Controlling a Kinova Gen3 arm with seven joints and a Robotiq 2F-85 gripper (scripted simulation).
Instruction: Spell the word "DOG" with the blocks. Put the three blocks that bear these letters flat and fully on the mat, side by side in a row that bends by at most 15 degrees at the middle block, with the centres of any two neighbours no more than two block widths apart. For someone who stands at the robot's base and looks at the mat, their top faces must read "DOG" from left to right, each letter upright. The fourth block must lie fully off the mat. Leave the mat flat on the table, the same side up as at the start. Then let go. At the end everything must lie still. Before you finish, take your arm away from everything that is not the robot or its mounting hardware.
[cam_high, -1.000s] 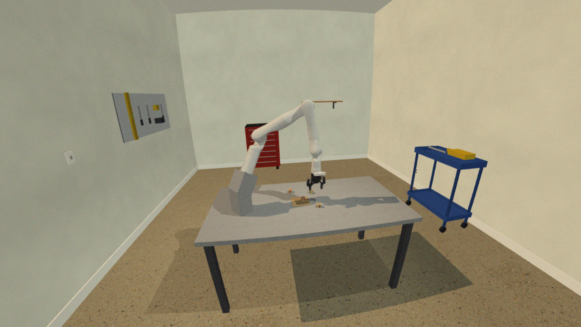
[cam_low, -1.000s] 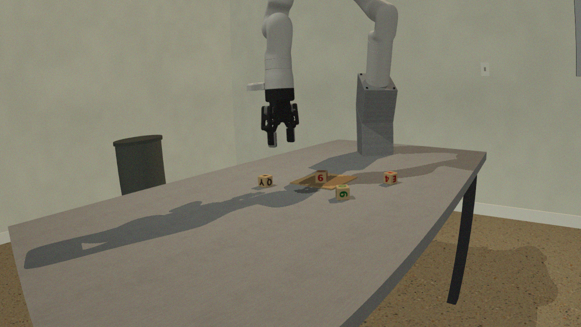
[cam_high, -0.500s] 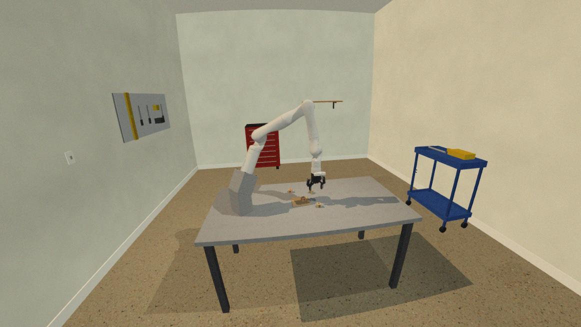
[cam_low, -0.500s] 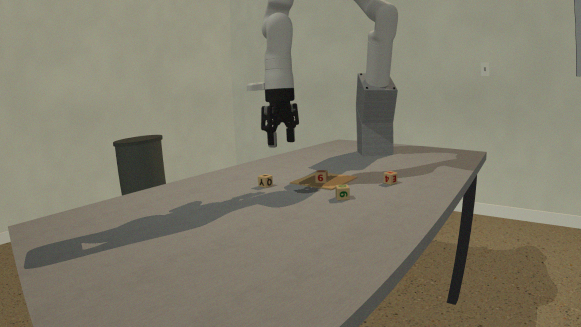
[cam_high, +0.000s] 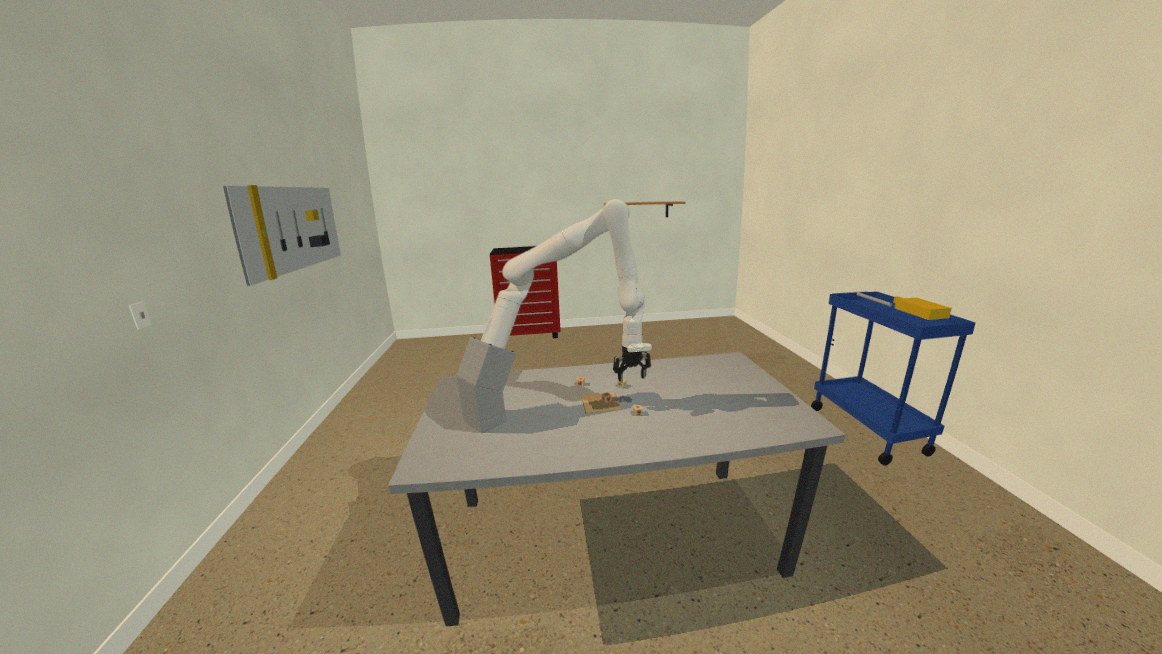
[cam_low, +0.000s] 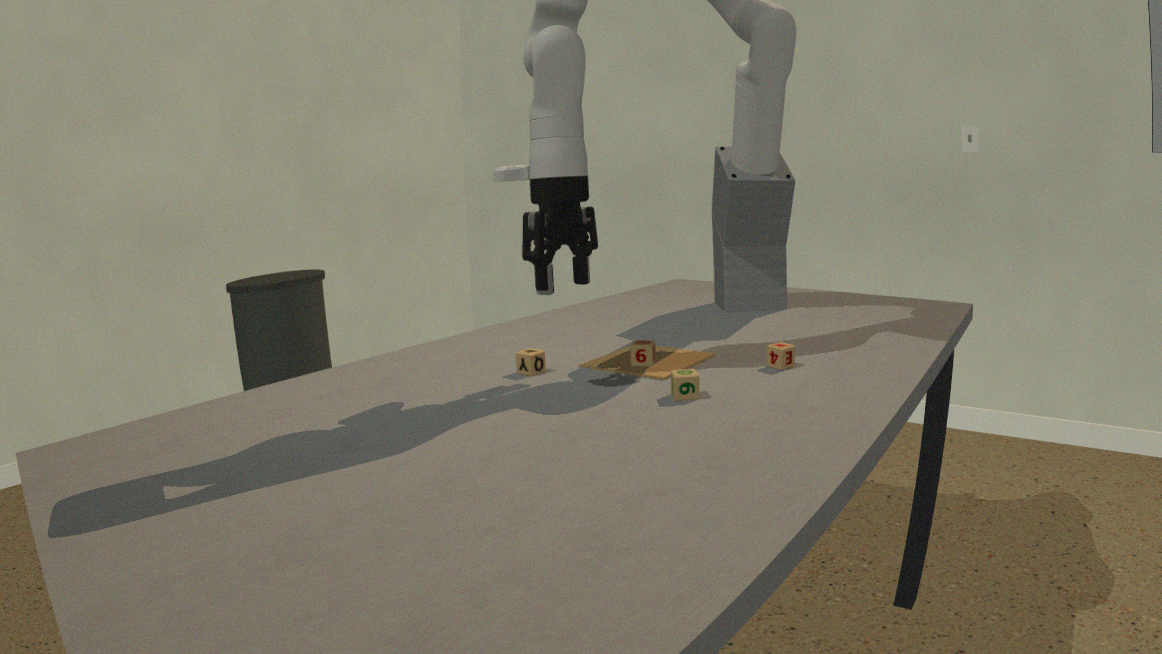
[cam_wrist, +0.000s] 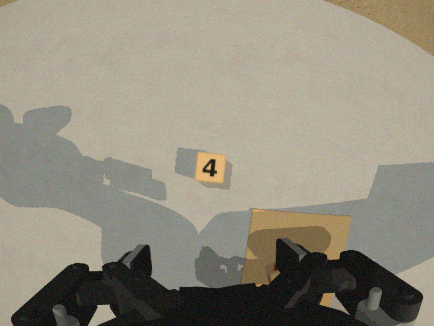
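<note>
My hand is 20 mm short of the G block, 60 mm to the left of it and 110 mm above it. Round my hand: O block 100 mm behind, 50 mm to the left, 100 mm below; tan mat 120 mm behind, 40 mm to the left, 120 mm below; D block 20 mm behind, 180 mm to the left, 110 mm below.
</note>
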